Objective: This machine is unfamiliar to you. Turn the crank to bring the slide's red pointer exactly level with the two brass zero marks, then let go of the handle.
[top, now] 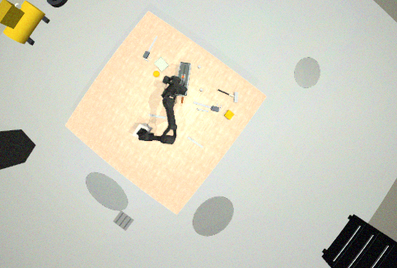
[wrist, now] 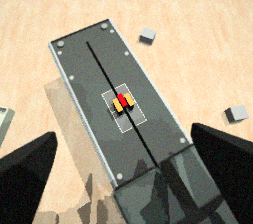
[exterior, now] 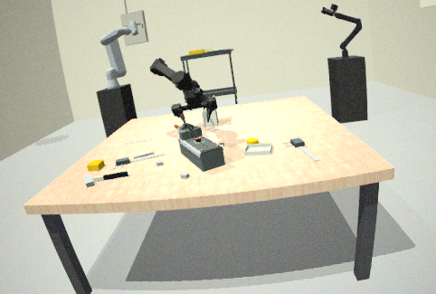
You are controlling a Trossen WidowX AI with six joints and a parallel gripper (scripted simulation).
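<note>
Right now the crank is 90 mm behind my gripper tip, 90 mm to the right of it and 40 mm below it. From my gripper tip the other things lie so: red pointer: 40 mm ahead, 10 mm to the left, 50 mm below; brown crank handle: 100 mm behind, 110 mm to the right, 30 mm below; yellow disc: 70 mm behind, 210 mm to the left, 130 mm below.
</note>
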